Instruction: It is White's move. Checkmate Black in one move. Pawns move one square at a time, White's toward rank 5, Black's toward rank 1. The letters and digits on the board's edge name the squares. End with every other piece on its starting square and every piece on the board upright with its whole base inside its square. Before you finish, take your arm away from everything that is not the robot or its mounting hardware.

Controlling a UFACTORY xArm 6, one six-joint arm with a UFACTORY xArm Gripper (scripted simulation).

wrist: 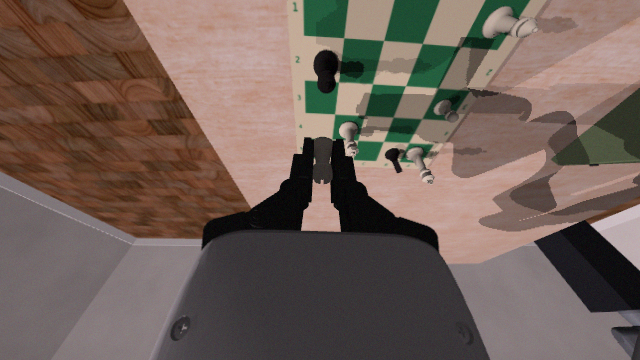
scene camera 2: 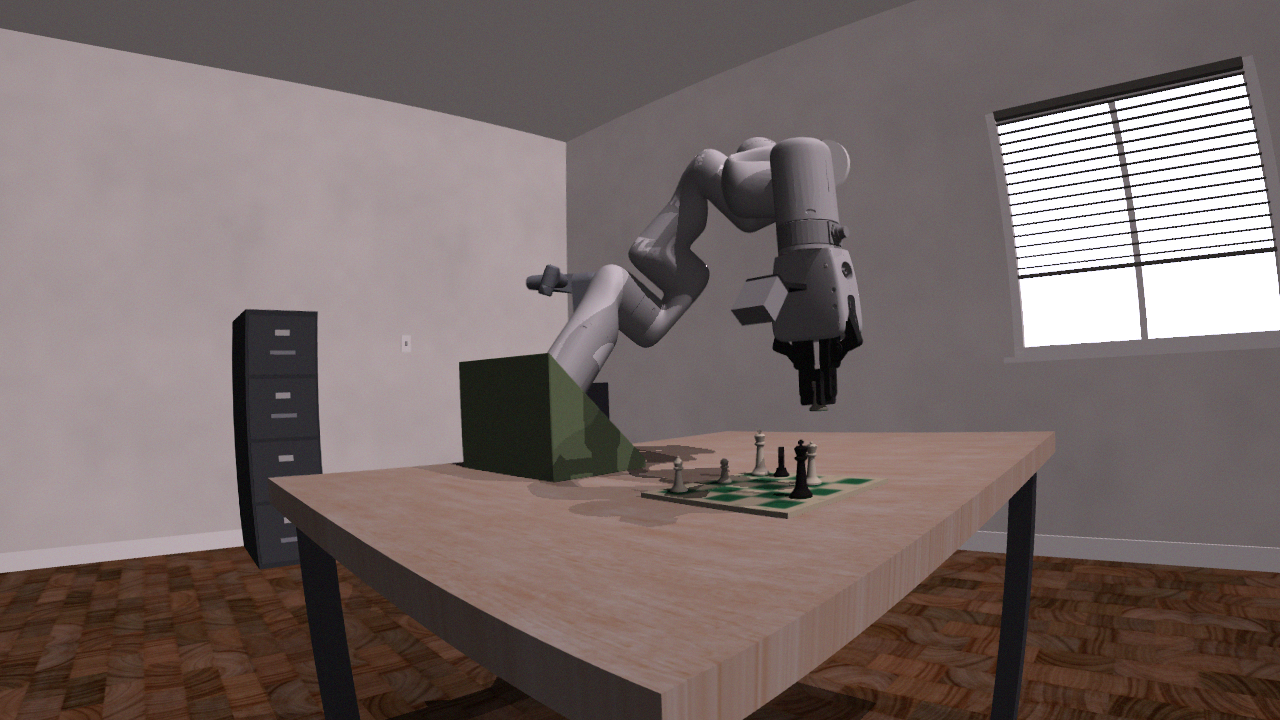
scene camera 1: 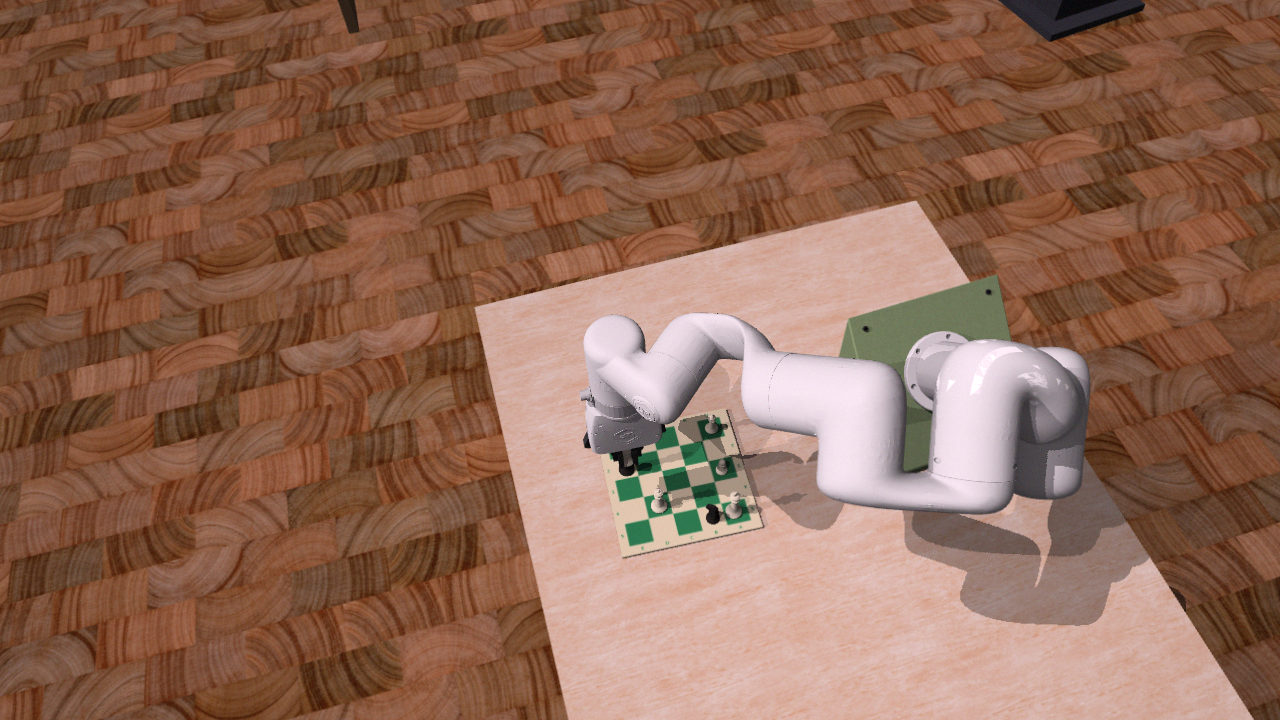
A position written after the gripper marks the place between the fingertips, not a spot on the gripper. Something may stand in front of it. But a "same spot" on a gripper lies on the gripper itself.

gripper: wrist 322, 153; scene camera 2; scene camera 1
chessboard: wrist; scene camera 2 767, 495; scene camera 1
same spot on chessboard: (wrist: 392, 70) = (scene camera 1: 670, 460)
same spot on gripper: (scene camera 1: 635, 453) = (scene camera 2: 815, 369)
